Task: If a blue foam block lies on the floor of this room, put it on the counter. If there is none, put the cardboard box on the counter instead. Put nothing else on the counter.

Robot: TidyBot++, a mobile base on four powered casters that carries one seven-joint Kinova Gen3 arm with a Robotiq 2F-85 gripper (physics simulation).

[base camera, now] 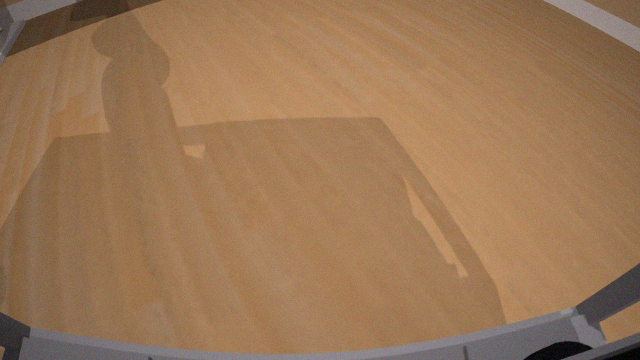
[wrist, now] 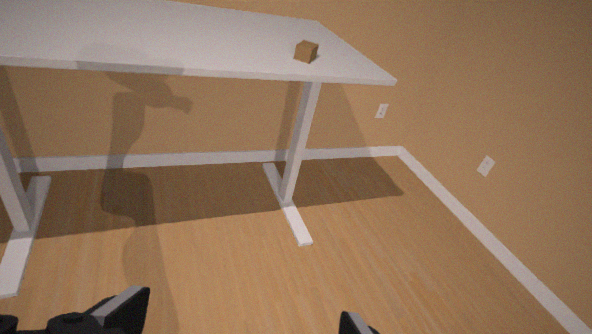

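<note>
A small brown box [wrist: 306,51], which looks like the cardboard box, stands on the white table [wrist: 200,45] near its right end in the wrist view. No blue foam block shows in the base camera view or the wrist view. The dark counter does not show in either view. My gripper [wrist: 245,312] is open, its two fingertips wide apart at the bottom of the wrist view, with floor behind the gap between them. It is apart from the brown box, which appears well above and beyond the fingertips.
The white table stands on a right leg [wrist: 300,145] and a left leg [wrist: 14,195] with long feet. Walls with white baseboards [wrist: 465,215] meet in a corner right of the table. Shadows of the robot and the table lie on the wooden floor [base camera: 320,225].
</note>
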